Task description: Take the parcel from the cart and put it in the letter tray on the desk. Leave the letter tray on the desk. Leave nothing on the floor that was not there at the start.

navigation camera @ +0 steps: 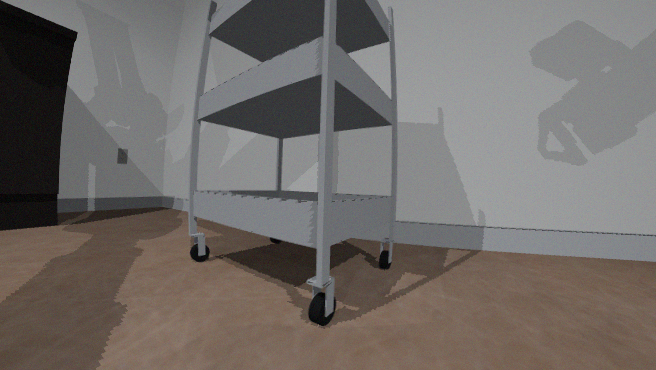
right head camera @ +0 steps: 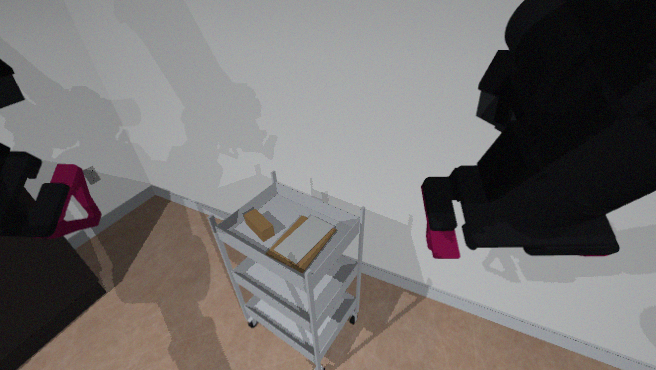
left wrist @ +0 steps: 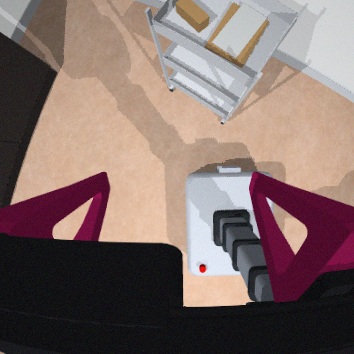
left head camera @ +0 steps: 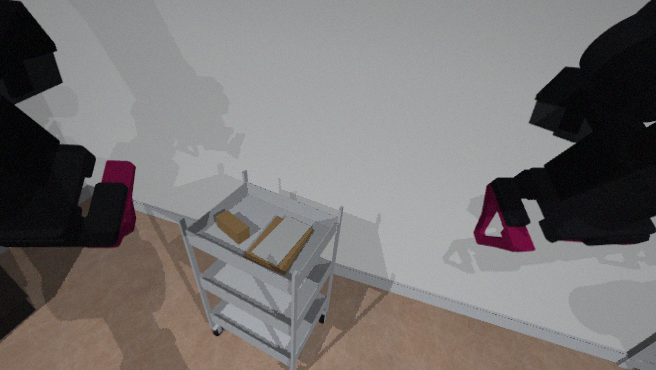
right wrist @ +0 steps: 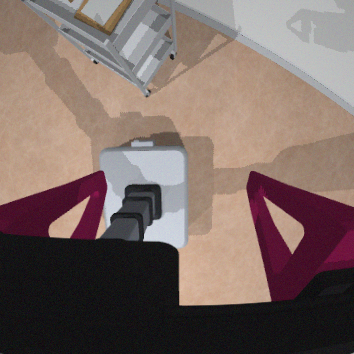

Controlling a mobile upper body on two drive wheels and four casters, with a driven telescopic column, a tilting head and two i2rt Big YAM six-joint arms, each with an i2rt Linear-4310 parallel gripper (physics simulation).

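Frame: origin at the left arm's base, x ahead, y left, z up, level; millimetres.
Seen in the pictures: left gripper, fingertip midpoint: (right head camera: 55, 218) (left wrist: 179, 179) (left head camera: 76, 224); right gripper, fingertip midpoint: (right head camera: 474, 241) (left head camera: 513, 236) (right wrist: 176, 178).
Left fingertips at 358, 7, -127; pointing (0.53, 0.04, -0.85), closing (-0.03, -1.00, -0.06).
Note:
Pixels of each thing's top centre, then the offset from my left fingertips to it, as dx, dy, dz. "spot": a spot on its surface instead.
- small brown box-shaped parcel at its top centre: (left head camera: 232, 221) (right head camera: 258, 219) (left wrist: 191, 8) +590, -31, -568
- wooden-edged object with a flat white top, top centre: (left head camera: 282, 238) (right head camera: 304, 237) (left wrist: 239, 28) +528, -210, -607
- wheel at a spot on its surface: (navigation camera: 321, 308) spot: +291, -235, -1245
A small brown box-shaped parcel (left head camera: 232, 227) (right head camera: 259, 225) (left wrist: 193, 15) lies on the top tray of the light grey three-tier cart (left head camera: 220, 250) (right head camera: 250, 251) (left wrist: 187, 41) (right wrist: 125, 68) (navigation camera: 255, 215). Beside it lies a wooden-edged object with a flat white top (left head camera: 284, 240) (right head camera: 305, 237) (left wrist: 240, 32), partly cut off in the right wrist view. My left gripper (left wrist: 179, 179) is open and empty, left of the cart in the head views. My right gripper (right wrist: 176, 178) is open and empty, right of the cart in the head views. Neither touches the cart. A letter tray on a desk does not show.
A dark cabinet-like piece of furniture (right head camera: 45, 295) (left wrist: 22, 120) (navigation camera: 30, 125) stands at the left. A pale wall with a skirting board (left head camera: 450, 305) (navigation camera: 550, 242) runs behind the cart. My white base (left wrist: 200, 200) (right wrist: 172, 200) shows below the wrists. The cart's near wheel (navigation camera: 321, 308) stands close in the navigation view.

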